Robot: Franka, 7 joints.
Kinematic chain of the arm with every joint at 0, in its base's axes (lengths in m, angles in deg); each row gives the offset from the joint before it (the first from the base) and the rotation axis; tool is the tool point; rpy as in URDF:
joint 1: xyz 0 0 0.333 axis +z
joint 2: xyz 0 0 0 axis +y
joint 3: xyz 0 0 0.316 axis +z
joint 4: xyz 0.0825 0 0 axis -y
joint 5: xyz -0.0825 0 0.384 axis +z
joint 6: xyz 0 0 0 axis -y
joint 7: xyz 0.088 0 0 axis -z
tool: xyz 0 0 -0.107 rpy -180 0 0
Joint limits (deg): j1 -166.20..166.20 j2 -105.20..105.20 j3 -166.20..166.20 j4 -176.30..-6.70 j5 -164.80..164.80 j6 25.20..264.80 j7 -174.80..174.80
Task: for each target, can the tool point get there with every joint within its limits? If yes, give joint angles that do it. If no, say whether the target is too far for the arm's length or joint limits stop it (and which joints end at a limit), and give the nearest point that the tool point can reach.
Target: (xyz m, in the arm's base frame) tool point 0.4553 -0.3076 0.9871
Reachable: yes | joints -3.75 35.05 -85.34 -30.92 -107.95 136.32 -53.48
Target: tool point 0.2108 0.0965 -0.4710
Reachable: no: joint limits stop it (at a limit: joint 2) | nearest point 0.2190 0.1002 -0.3591 | short by 0.112 m
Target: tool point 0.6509 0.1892 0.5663
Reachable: yes | joints -129.49 -57.56 121.11 -46.72 -53.08 61.41 66.00
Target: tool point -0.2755 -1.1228 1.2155
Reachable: no: too far | nearest point -0.1625 -0.6623 0.8535 | short by 0.597 m
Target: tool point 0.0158 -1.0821 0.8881
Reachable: no: too far | nearest point 0.0111 -0.7633 0.7245 | short by 0.358 m
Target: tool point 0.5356 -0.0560 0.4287
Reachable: yes | joints 85.11 -28.38 -93.15 -134.23 -43.02 184.98 -141.95
